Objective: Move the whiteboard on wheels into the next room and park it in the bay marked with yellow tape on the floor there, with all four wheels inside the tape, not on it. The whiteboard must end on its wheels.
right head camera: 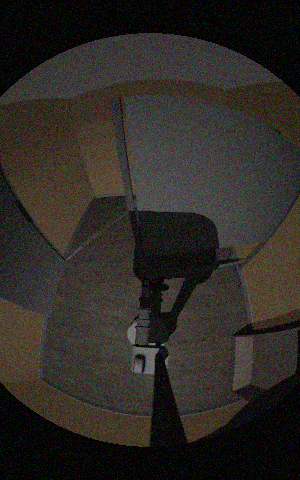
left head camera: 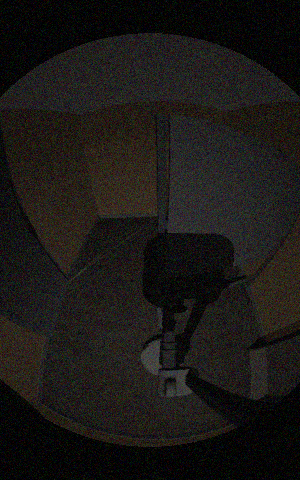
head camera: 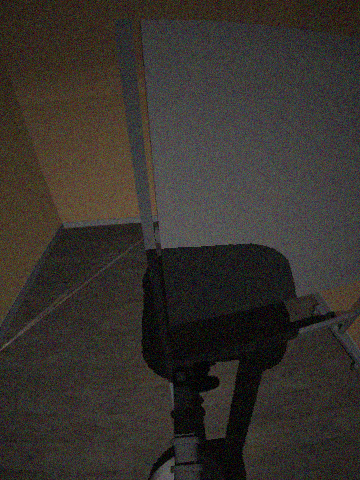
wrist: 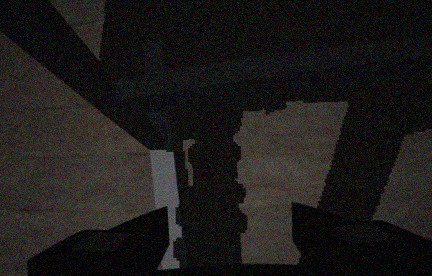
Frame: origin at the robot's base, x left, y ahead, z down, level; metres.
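Seen in the pictures: gripper, between the fingertips: [wrist: 230, 223]; robot's base, origin of its link: [left head camera: 161, 355].
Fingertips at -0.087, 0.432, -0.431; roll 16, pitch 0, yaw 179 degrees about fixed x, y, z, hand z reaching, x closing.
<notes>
Offsets run from my fingertips to a thing's top centre, as dx, dy, dz. "spot": to the spot under its first point.
The whiteboard {spot: -0.108, +0.175, -0.987} [head camera: 250, 140] [left head camera: 215, 175] [right head camera: 200, 150] stands upright ahead, its pale panel filling the upper right of the head view. Its side post {spot: +0.152, +0.134, -1.052} [head camera: 131, 115] [left head camera: 163, 165] [right head camera: 121, 145] runs down the left edge. A frame foot shows at the right in the head view. A dark rounded shape [head camera: 225, 280] [left head camera: 187, 265] [right head camera: 175, 240] covers its lower part; I cannot tell whether it is an object or shadow. My gripper [wrist: 230, 223] is open; a dark vertical band shows between the fingers, with no visible grip. A pale strip [wrist: 164, 177] lies beyond the left finger. Yellow tape does not show.
Orange walls [head camera: 95, 150] [left head camera: 125, 175] meet in a corner at the left behind the post. A thin pale line [head camera: 62, 302] crosses the floor there. A grey-blue door {spot: +1.480, -0.064, -0.267} [left head camera: 25, 280] [right head camera: 25, 265] stands at the far left. Dark-topped furniture [right head camera: 244, 360] stands at the lower right.
</notes>
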